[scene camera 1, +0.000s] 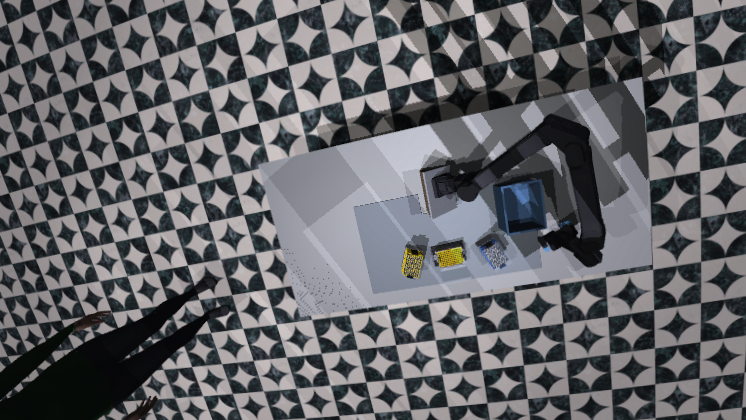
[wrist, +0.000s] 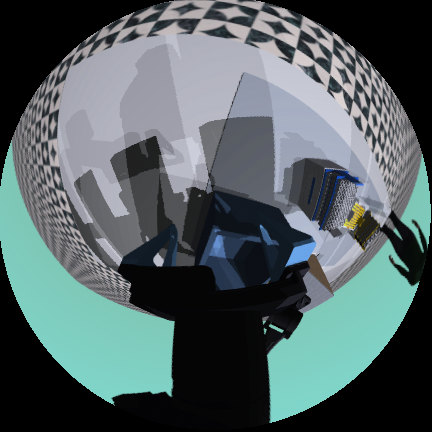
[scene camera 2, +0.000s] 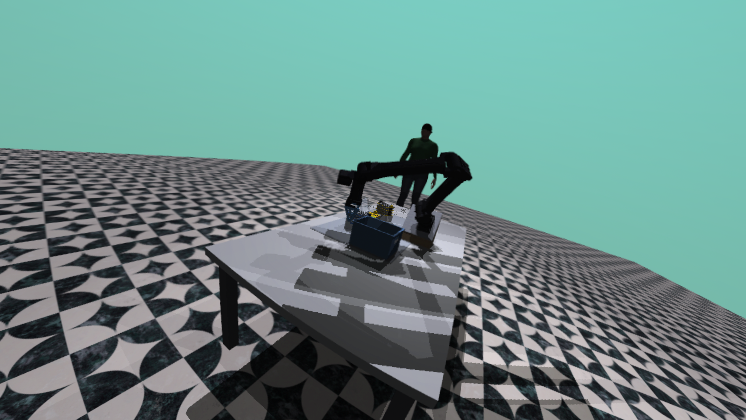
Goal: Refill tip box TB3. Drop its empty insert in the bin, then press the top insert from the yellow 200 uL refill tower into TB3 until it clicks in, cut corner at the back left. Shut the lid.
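Note:
My gripper (scene camera 1: 437, 186) (scene camera 2: 355, 207) (wrist: 214, 222) is open and empty. It hangs above the table beside the blue bin (scene camera 1: 519, 205) (scene camera 2: 374, 237) (wrist: 241, 245). Three tip items stand in a row on the grey mat (scene camera 1: 385, 245), well away from the gripper. They are a yellow refill tower (scene camera 1: 411, 262), an open tip box with a yellow insert (scene camera 1: 450, 256), and a blue-trimmed box (scene camera 1: 493, 252) (wrist: 334, 197). The yellow items show small in the wrist view (wrist: 362, 223). No labels are readable.
A flat board with a brown edge (scene camera 1: 425, 194) (wrist: 320, 278) lies under the gripper. The arm's base (scene camera 1: 574, 245) (scene camera 2: 425, 219) stands beside the bin. A person (scene camera 2: 420, 157) stands beyond the grey table (scene camera 1: 312, 208) (scene camera 2: 312, 292).

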